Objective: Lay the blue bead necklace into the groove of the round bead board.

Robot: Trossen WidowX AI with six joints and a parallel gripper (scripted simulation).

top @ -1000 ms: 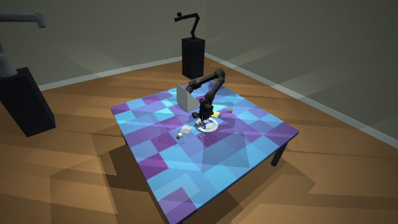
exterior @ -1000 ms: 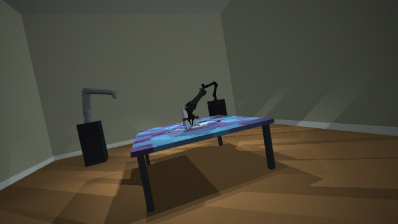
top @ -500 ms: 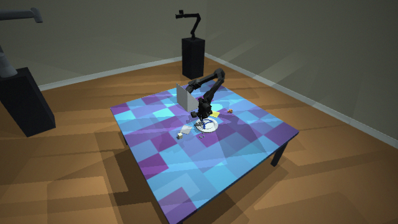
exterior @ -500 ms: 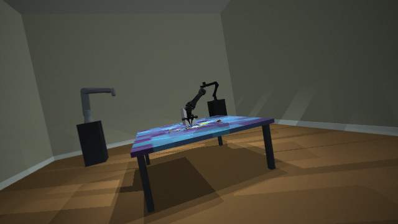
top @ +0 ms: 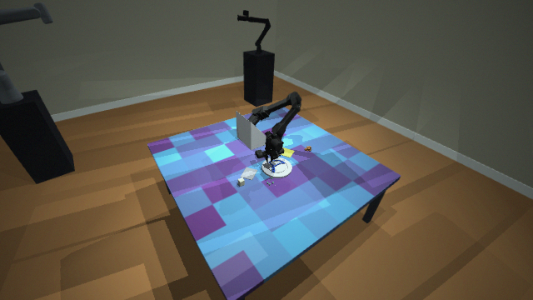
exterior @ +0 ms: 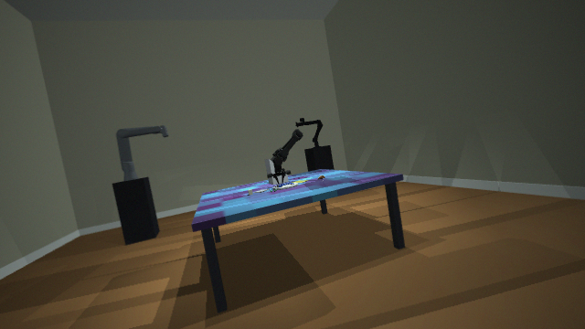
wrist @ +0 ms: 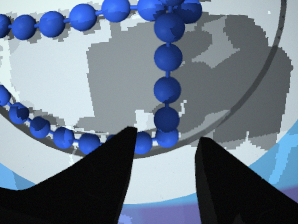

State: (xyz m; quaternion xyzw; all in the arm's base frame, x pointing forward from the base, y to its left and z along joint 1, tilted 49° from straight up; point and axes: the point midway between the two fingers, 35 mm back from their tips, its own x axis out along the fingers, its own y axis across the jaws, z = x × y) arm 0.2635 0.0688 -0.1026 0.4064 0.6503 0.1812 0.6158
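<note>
Now: gripper tip 60 mm short of the round white bead board, 20 mm to the right of it and 10 mm above it. Also, from my gripper tip: cream cube (260 mm to the right, 50 mm ahead); then yellow patch (180 mm to the left, 40 mm behind, 20 mm below); then flat grey square (170 mm to the right, 20 mm below).
</note>
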